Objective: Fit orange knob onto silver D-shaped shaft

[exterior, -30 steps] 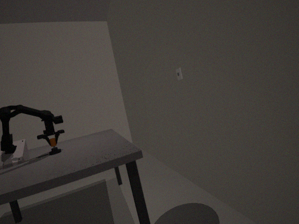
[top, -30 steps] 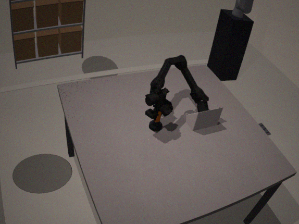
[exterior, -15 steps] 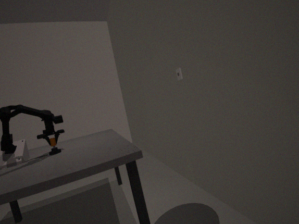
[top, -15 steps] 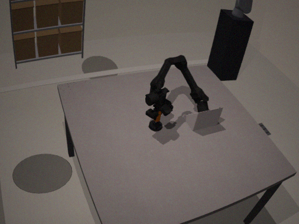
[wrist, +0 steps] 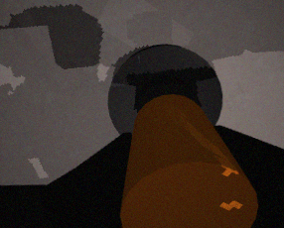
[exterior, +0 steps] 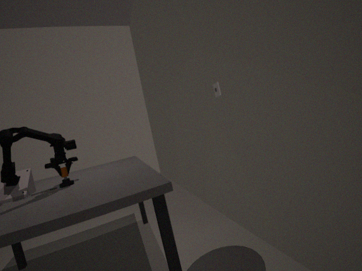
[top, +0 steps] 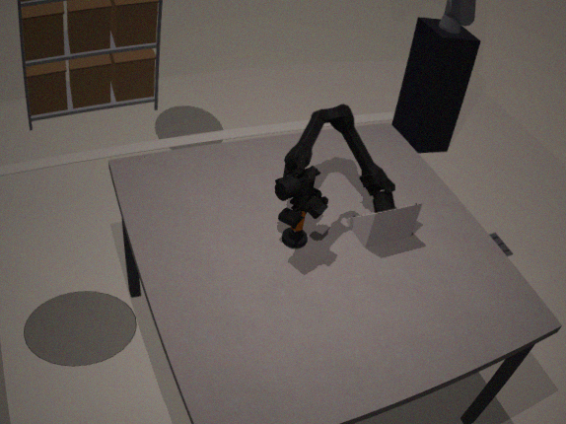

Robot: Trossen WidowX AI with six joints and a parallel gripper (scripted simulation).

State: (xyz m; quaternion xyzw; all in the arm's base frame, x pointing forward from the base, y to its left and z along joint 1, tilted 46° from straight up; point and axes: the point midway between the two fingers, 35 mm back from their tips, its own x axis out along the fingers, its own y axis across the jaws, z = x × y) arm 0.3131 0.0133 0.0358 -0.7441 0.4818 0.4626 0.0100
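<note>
The orange knob lies 3 cm above my gripper tip. Also, from my gripper tip: round black pedestal (4 cm below).
</note>
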